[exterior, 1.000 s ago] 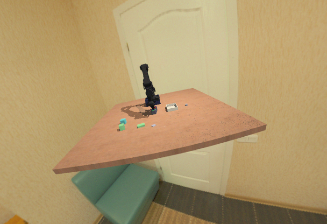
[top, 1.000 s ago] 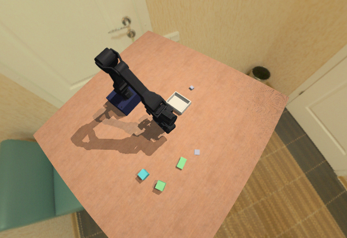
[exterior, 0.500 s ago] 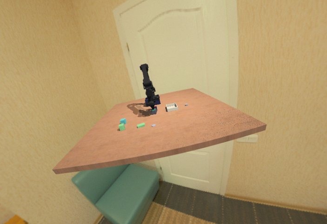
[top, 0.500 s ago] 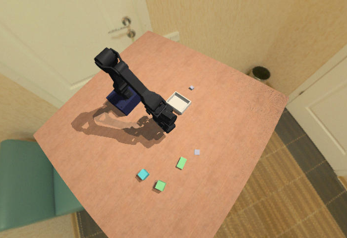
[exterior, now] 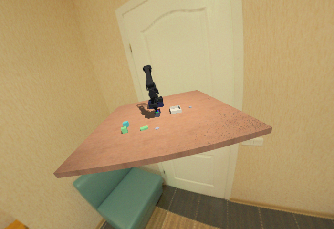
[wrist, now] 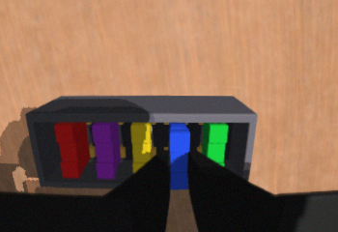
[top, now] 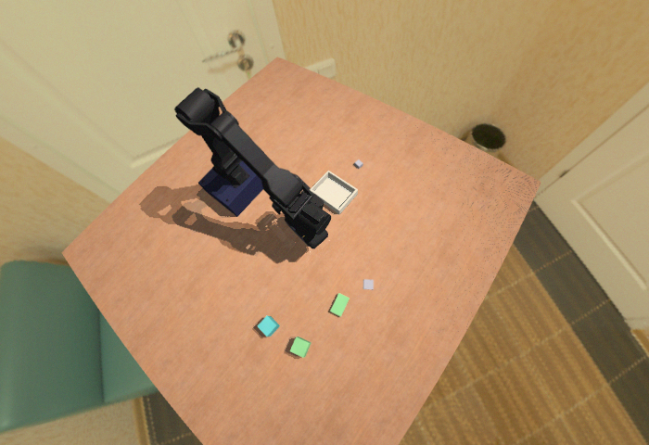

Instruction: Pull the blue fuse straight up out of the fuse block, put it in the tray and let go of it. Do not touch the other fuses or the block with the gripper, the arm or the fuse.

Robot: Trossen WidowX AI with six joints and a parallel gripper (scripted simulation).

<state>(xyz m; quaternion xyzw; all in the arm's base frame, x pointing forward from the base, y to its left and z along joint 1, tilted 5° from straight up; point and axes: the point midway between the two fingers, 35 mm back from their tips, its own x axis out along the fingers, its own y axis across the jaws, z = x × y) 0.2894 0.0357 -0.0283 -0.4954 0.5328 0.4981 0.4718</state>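
Now: the yellow fuse 20 mm behind my gripper tip and 20 mm below it. Also, from my gripper tip: purple fuse 40 mm behind, 20 mm below; blue fuse 10 mm below; green fuse 20 mm ahead, 20 mm below.
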